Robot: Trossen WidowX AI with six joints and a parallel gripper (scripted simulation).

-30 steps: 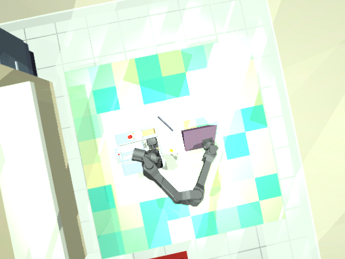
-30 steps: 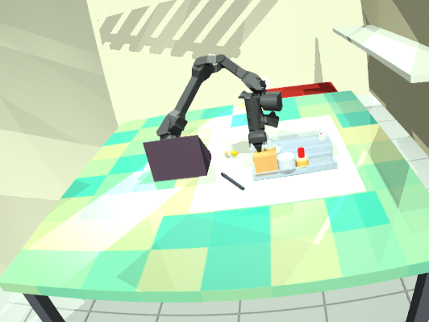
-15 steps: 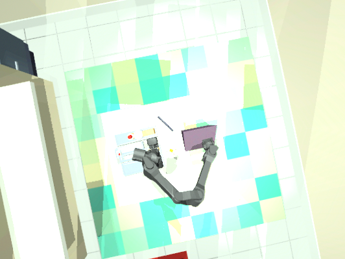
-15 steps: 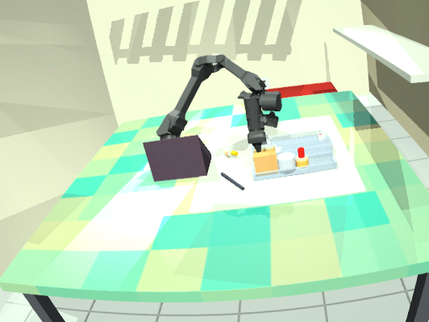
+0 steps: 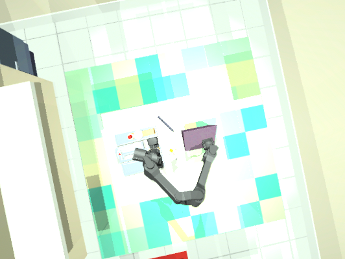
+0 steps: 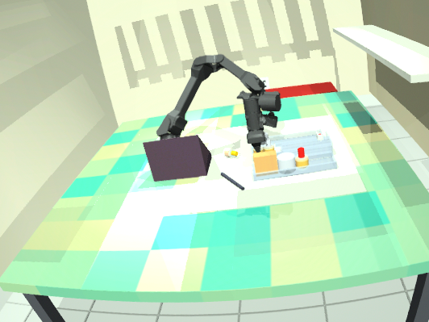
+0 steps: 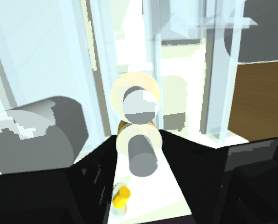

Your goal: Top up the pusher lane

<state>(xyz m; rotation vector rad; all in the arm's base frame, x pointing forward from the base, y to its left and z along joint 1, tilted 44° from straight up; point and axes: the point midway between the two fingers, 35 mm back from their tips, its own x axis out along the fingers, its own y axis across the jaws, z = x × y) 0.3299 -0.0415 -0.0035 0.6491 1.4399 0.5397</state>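
Right now my gripper tip is 20 mm short of the brown box, 130 mm to the left of it and 10 mm below it. From my gripper tip the other things lie so: lane rack: 150 mm ahead, 30 mm to the right, 10 mm below; then dark pen: 100 mm behind, 150 mm to the right, 20 mm below.
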